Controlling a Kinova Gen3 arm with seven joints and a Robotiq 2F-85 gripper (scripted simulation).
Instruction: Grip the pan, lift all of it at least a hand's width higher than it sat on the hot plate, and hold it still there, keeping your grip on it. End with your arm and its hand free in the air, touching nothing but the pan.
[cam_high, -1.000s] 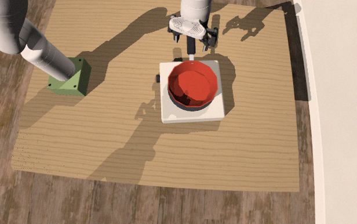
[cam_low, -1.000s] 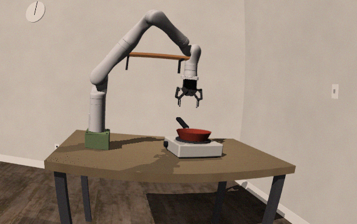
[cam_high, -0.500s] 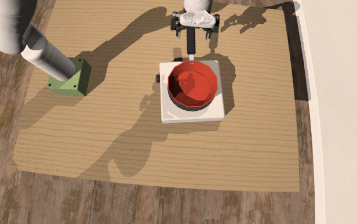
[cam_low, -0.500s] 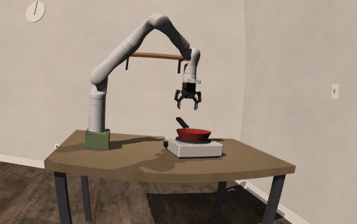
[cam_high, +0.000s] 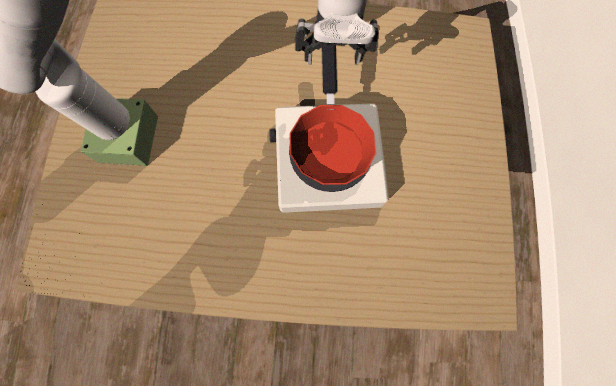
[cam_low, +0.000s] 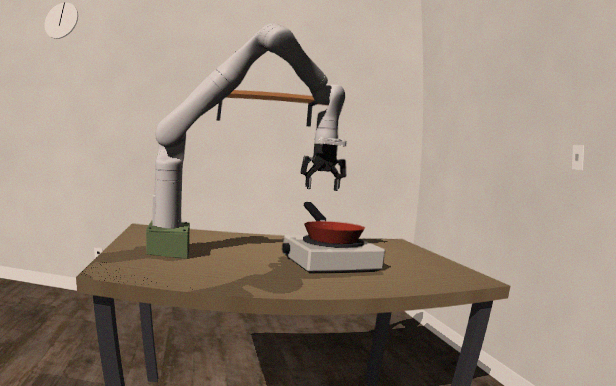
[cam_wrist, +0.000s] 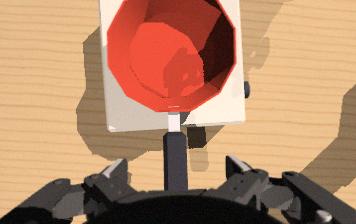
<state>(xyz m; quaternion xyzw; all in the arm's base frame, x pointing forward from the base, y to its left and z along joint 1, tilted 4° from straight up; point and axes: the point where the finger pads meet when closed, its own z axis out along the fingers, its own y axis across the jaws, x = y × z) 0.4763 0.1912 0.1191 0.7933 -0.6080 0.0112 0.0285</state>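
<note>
The pan lies 20 mm ahead of my hand, 70 mm to the right of it and 110 mm below it. From my hand the other things lie so: hot plate 20 mm ahead, 140 mm to the right, 180 mm below.
</note>
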